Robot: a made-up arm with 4 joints. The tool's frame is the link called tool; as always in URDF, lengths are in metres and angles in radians. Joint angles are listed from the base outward.
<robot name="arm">
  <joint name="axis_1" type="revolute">
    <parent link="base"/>
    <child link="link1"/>
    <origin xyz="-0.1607 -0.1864 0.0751" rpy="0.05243 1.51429 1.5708"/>
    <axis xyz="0 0 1"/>
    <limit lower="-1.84" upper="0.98"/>
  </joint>
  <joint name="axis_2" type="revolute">
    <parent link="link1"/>
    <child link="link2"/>
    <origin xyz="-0.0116 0.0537 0.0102" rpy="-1.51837 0 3.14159"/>
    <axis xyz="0 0 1"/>
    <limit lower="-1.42" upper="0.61"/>
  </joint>
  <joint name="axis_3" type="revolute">
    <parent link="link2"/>
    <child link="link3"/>
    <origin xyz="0.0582 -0.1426 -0.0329" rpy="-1.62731 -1.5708 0"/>
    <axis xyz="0 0 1"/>
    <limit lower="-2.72" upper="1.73"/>
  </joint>
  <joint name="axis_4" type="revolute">
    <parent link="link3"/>
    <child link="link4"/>
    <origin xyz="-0.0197 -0.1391 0.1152" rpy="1.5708 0 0"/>
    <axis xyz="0 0 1"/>
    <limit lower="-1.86" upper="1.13"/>
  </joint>
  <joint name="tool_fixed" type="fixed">
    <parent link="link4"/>
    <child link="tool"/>
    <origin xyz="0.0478 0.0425 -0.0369" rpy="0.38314 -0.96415 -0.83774"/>
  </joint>
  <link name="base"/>
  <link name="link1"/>
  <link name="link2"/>
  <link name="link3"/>
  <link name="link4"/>
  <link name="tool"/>
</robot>
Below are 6 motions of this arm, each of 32 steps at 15 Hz.
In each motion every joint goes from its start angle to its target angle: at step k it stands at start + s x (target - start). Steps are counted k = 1, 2, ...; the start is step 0. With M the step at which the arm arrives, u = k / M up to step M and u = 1 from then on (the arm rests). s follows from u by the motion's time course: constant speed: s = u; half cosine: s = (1 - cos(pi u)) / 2; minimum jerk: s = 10 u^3 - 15 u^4 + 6 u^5.
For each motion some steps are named. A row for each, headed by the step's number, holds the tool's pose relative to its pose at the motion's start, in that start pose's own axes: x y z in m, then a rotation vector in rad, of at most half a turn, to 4 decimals.
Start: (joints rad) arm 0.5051 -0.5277 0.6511 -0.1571
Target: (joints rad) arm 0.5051 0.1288 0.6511 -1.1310
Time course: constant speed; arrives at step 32
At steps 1, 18, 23, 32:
1: 0.0011 -0.0006 -0.0013 -0.0098 0.0063 -0.0213
18: 0.0128 -0.0132 -0.0256 -0.2130 0.1656 -0.3410
23: 0.0131 -0.0175 -0.0334 -0.2853 0.2281 -0.4161
32: 0.0096 -0.0251 -0.0471 -0.4284 0.3531 -0.5242

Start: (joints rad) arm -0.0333 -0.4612 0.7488 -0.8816
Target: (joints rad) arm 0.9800 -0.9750 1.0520 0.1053
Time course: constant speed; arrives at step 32
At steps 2, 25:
2: -0.0008 0.0025 0.0023 0.0352 -0.0018 -0.0190
25: 0.0049 0.0260 0.0237 0.3645 -0.0062 -0.2432

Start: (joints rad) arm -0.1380 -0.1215 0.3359 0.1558
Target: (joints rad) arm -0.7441 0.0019 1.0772 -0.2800
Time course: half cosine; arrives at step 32
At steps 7, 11, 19, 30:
7: 0.0051 0.0012 -0.0094 -0.0824 0.1320 0.0092
11: 0.0082 0.0018 -0.0229 -0.1973 0.3030 0.0325
19: -0.0026 -0.0028 -0.0548 -0.5057 0.7114 0.1498
30: -0.0298 -0.0160 -0.0702 -0.7910 1.0490 0.3339

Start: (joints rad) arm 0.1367 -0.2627 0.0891 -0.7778
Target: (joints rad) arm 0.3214 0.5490 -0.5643 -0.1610
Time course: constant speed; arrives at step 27
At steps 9, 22, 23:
9: -0.0030 -0.0226 0.0104 0.3200 0.1891 -0.2212
22: -0.0163 -0.0621 0.0205 0.7364 0.3146 -0.6157
23: -0.0180 -0.0652 0.0212 0.7643 0.3170 -0.6489

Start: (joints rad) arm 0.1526 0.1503 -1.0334 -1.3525
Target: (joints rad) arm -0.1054 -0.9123 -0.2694 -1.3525
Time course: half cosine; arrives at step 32
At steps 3, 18, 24, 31, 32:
3: -0.0009 0.0034 0.0012 0.0100 -0.0138 0.0270
18: -0.0526 0.0684 0.0374 0.2712 -0.4633 0.6991
24: -0.0852 0.0782 0.0492 0.3937 -0.7099 0.9499
31: -0.1035 0.0791 0.0532 0.4672 -0.8601 1.0721
32: -0.1038 0.0791 0.0533 0.4685 -0.8627 1.0740

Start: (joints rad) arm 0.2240 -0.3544 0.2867 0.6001
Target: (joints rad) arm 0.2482 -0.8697 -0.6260 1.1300
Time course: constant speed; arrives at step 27
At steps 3, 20, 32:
3: -0.0108 0.0031 0.0085 0.0178 -0.0853 0.0906
20: -0.0911 -0.0005 0.0317 0.1070 -0.4591 0.7404
32: -0.1243 -0.0181 0.0302 0.1356 -0.5531 1.0597

